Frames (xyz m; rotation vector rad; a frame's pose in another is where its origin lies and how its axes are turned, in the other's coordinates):
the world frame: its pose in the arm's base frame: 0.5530 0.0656 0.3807 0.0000 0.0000 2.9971
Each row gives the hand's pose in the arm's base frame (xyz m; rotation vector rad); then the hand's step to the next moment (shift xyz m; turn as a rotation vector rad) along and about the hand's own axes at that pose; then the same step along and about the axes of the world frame.
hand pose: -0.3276 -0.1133 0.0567 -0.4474 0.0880 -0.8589
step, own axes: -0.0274 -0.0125 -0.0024 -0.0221 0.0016 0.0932
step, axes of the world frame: 0.0290 -0.0085 0.0002 -0.0029 -0.0506 0.0813
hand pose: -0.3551 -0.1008 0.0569 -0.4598 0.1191 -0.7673
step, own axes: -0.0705 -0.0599 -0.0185 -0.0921 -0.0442 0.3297
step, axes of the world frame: 0.0938 0.0089 0.0056 0.0282 -0.1514 0.3089
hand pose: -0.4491 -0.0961 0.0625 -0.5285 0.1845 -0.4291
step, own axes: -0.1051 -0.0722 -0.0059 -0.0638 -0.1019 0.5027
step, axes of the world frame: 0.1178 0.0297 0.0392 -0.0218 -0.1790 0.4844
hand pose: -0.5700 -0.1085 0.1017 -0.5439 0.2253 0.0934
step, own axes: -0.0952 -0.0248 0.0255 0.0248 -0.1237 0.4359
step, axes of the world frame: 0.0816 0.0225 0.0562 -0.1051 -0.1396 0.4188
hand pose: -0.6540 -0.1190 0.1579 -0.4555 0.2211 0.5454
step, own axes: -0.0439 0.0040 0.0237 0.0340 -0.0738 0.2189
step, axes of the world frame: 0.0357 0.0107 0.0334 -0.0767 -0.0744 0.2076
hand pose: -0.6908 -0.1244 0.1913 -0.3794 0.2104 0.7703
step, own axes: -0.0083 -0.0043 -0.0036 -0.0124 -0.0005 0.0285
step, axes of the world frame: 0.0015 0.0099 0.0005 0.0074 -0.0024 0.0301
